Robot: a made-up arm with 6 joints. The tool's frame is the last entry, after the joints. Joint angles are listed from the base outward. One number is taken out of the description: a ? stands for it. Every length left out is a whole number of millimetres.
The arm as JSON. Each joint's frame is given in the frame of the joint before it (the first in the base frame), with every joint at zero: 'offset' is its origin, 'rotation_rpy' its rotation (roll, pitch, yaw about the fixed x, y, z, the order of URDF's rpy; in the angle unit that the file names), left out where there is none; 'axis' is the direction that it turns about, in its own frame. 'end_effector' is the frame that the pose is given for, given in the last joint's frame.
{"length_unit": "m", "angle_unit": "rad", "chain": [
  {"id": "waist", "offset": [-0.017, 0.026, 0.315], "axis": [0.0, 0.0, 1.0]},
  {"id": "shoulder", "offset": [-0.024, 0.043, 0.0], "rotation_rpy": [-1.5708, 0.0, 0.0], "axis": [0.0, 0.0, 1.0]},
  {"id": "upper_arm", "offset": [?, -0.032, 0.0], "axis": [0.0, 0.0, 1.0]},
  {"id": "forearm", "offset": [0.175, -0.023, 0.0], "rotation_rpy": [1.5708, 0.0, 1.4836], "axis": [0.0, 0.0, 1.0]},
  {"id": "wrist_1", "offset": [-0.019, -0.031, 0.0], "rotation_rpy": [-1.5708, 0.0, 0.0], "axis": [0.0, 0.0, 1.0]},
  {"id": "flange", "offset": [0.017, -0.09, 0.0], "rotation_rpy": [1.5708, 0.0, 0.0], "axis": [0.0, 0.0, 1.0]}
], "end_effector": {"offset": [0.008, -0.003, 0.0], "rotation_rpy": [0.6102, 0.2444, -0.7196]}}
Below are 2 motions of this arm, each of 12 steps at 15 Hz.
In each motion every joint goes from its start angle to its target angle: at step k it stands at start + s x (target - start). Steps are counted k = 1, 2, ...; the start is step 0. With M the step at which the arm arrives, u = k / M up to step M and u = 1 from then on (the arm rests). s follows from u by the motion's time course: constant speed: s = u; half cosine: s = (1 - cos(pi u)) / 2; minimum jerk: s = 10 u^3 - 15 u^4 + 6 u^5.
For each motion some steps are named. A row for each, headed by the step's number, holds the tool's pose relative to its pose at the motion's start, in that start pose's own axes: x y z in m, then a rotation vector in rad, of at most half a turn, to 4 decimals.
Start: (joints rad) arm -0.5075 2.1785 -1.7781 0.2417 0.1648 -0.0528
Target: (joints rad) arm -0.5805 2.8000 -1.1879 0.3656 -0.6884 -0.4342
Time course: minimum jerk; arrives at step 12
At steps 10, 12:
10: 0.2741 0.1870 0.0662 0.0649 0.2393 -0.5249
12: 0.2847 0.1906 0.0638 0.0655 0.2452 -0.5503

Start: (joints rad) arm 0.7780 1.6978 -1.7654 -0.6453 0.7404 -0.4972
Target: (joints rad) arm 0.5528 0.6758 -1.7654 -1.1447 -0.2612 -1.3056
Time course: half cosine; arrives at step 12
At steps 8, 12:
8: 0.1930 -0.1826 -0.2933 1.3145 0.4250 -0.7617
12: 0.1971 -0.1891 -0.4411 1.5881 0.6901 -1.2075

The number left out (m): -0.343
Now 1 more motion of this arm.
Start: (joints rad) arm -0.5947 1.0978 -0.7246 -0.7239 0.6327 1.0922
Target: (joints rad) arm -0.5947 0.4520 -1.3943 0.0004 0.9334 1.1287
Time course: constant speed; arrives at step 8
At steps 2, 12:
2: 0.0189 -0.0428 -0.0299 -0.0964 -0.0119 0.3190
12: 0.1598 -0.1351 -0.1314 -0.6334 -0.3346 1.0251

